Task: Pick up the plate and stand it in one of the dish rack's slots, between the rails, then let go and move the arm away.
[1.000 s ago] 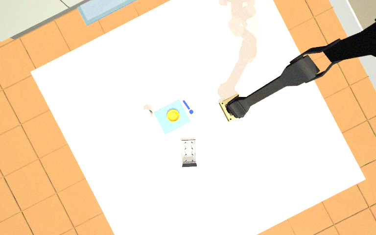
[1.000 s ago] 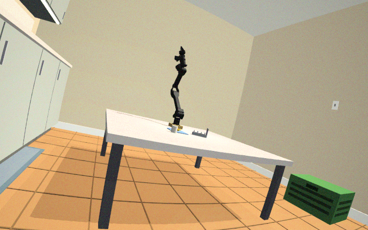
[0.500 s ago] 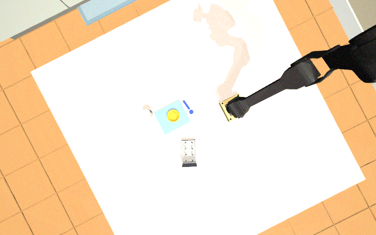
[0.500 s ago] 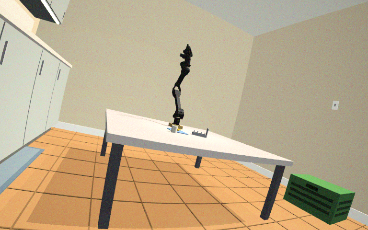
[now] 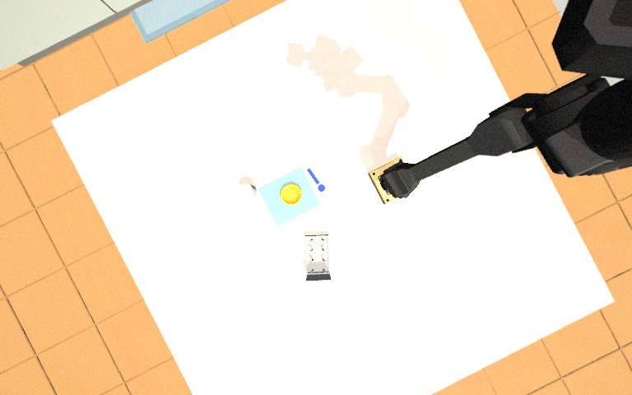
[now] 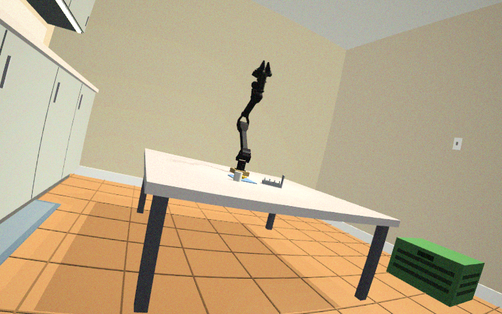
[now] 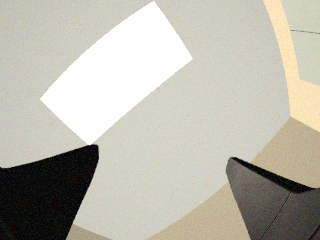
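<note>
The yellow plate lies 22 cm ahead of my gripper tip, 8 cm to the right of it and 79 cm below it. The rest, counted from my gripper tip: blue utensil (13 cm ahead, 7 cm to the right, 80 cm below); then mat (23 cm ahead, 7 cm to the right, 80 cm below); then grey dish rack (24 cm ahead, 13 cm to the left, 78 cm below).
</note>
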